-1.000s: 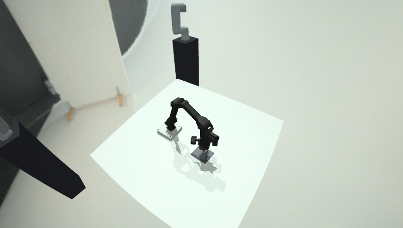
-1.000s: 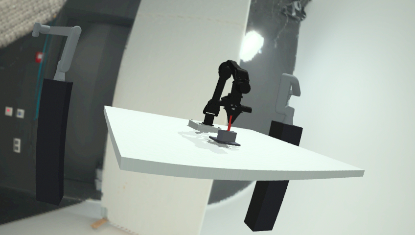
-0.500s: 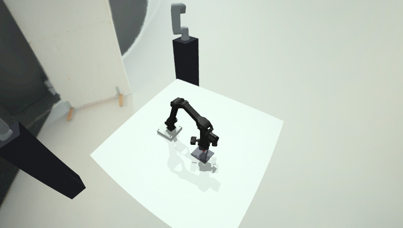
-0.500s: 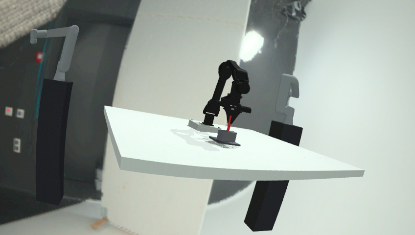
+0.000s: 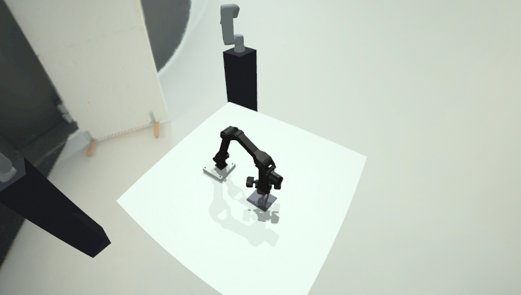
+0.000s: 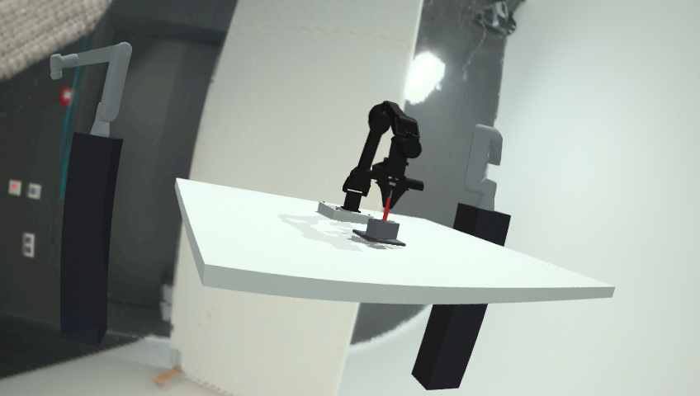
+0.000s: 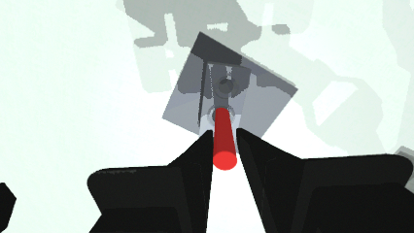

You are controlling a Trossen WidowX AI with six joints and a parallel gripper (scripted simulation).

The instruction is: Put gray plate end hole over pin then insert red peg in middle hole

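Now: the red peg 1 cm below my gripper tip. The rest, counted from my gripper tip: dark square base: 1 cm behind, 1 cm to the left, 9 cm below; then gray plate: 5 cm below.
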